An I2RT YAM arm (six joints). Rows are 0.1 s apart.
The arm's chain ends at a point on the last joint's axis. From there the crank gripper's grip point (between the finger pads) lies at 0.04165 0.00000 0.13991 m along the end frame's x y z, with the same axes.
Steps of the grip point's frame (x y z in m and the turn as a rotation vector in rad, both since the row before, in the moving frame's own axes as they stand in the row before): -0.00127, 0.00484, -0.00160, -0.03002, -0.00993, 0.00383; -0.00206, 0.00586, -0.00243, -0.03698, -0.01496, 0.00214; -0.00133, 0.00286, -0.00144, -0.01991, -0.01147, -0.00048; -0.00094, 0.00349, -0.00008, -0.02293, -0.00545, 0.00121; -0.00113, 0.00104, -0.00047, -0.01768, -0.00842, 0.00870; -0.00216, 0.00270, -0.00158, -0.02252, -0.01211, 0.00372
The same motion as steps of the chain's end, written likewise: 0.00013, 0.00048, -0.00194, -0.03002, -0.00993, 0.00383; 0.00004, 0.00059, -0.00294, -0.03698, -0.01496, 0.00214; 0.00028, 0.00009, -0.00188, -0.01991, -0.01147, -0.00048; -0.00017, 0.00023, -0.00027, -0.02293, -0.00545, 0.00121; 0.00006, -0.00179, -0.00079, -0.01768, -0.00842, 0.00870; -0.00046, -0.00061, -0.00204, -0.02252, -0.01211, 0.00372
